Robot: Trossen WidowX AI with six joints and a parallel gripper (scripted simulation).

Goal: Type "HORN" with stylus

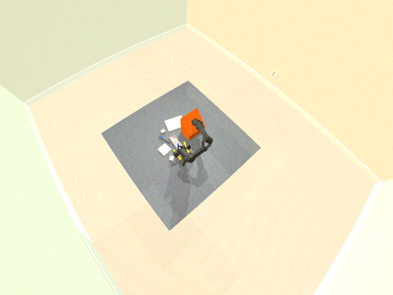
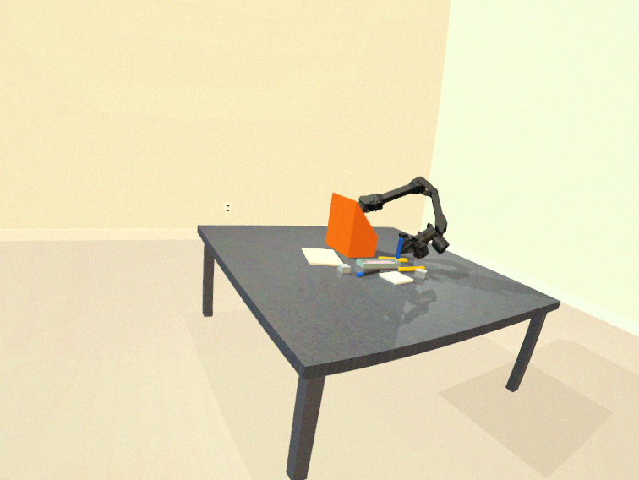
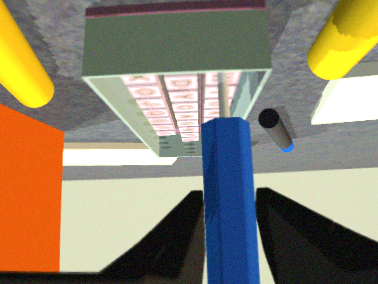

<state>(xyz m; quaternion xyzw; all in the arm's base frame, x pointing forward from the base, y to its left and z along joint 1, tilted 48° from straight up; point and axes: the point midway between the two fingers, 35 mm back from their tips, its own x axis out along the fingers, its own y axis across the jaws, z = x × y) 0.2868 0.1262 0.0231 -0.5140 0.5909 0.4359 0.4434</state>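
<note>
Right now my gripper tip is 21 cm to the left of the blue-tipped pen, 6 cm short of it and 6 cm above it. The rest, counted from my gripper tip: white pad 12 cm ahead, 9 cm to the right, 7 cm below; then stylus 1 cm below; then grey block 27 cm to the right, 6 cm below.
</note>
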